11 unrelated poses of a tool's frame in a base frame.
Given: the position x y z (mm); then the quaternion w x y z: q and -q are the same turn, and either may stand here.
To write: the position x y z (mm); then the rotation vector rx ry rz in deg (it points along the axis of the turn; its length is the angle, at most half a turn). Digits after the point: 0 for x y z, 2 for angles.
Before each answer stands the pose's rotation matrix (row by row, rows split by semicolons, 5 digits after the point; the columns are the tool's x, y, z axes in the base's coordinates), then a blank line. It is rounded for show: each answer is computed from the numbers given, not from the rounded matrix.
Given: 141, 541, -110, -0.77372, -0.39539, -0.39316, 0.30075
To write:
0.50995 0.77629 0.37056; -0.15449 0.50643 -0.84833; -0.84622 0.37536 0.37818

141, 541, -110, 49.07, 48.79, -37.32
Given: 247, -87, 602, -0.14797, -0.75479, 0.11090, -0.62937
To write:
0.18320 -0.35367 0.91726; 0.01884 -0.93161 -0.36296; 0.98290 0.08378 -0.16400

247, -87, 602, 124.39, -18.28, 103.72
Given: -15, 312, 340, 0.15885, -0.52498, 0.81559, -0.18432
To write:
-0.39832 -0.79778 0.45264; -0.91490 0.38084 -0.13387; -0.06558 -0.46745 -0.88159

-15, 312, 340, -85.99, 133.59, -30.19
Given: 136, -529, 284, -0.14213, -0.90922, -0.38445, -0.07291
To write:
0.69376 0.67837 0.24187; 0.71982 -0.66399 -0.20239; 0.02330 0.31452 -0.94897

136, -529, 284, 150.33, 63.56, 12.05
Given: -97, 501, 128, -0.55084, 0.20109, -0.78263, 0.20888
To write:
-0.31228 -0.08464 0.94621; -0.54488 0.83186 -0.10541; -0.77820 -0.54849 -0.30589

-97, 501, 128, -27.26, 106.10, -28.32
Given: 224, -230, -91, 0.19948, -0.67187, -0.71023, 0.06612
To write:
-0.01760 0.92799 -0.37220; 0.98074 0.08844 0.17413; 0.19451 -0.36197 -0.91167

224, -230, -91, -107.64, -113.78, 10.59
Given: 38, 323, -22, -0.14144, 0.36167, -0.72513, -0.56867
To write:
-0.69838 -0.68537 -0.20622; -0.36365 0.09163 0.92702; -0.61646 0.72240 -0.31322

38, 323, -22, -59.82, 119.94, 94.06
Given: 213, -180, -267, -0.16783, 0.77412, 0.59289, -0.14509
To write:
0.25486 0.86924 -0.42364; 0.96664 -0.24063 0.08780; -0.02562 -0.43189 -0.90156

213, -180, -267, -126.17, -96.63, 23.65
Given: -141, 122, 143, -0.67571, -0.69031, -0.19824, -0.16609
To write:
0.86623 0.04924 0.49721; 0.49815 -0.00823 -0.86705; -0.03860 0.99875 -0.03166

-141, 122, 143, 88.94, 25.54, 21.40
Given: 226, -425, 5, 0.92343, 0.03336, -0.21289, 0.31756
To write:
0.70767 -0.60069 -0.37199; 0.57228 0.79609 -0.19682; 0.41436 -0.07360 0.90713

226, -425, 5, 3.92, -25.04, 37.35
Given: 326, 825, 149, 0.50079, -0.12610, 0.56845, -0.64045
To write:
-0.46662 0.49810 0.73087; -0.78482 0.14785 -0.60183; -0.40783 -0.85442 0.32193

326, 825, 149, -17.47, 78.74, -88.71
